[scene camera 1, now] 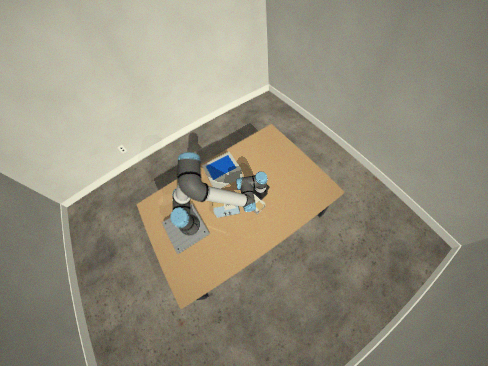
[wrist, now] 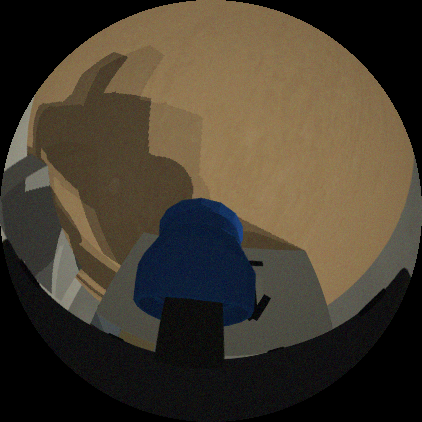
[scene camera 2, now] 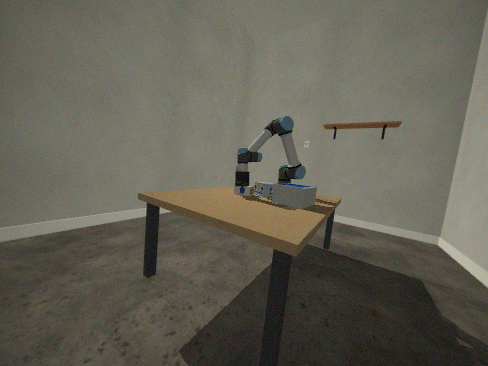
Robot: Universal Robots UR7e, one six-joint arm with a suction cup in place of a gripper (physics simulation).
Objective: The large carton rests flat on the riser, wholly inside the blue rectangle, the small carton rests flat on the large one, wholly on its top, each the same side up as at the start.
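Note:
The small carton stands low at the table, partly under the wrist in scene camera 1. My gripper, a blue suction cup, points down close beside the carton's grey side face, below its top. It has suction on, but I see nothing held at its lip; whether it touches the carton I cannot tell. The large carton, light blue sided, lies flat on the table nearer the base. The riser stands apart, with the blue rectangle bare on top.
The arm's forearm passes over part of the large carton. The base plate is at one end of the wooden table. A wall shelf hangs behind. Arm shadows fall over the table beside the cup.

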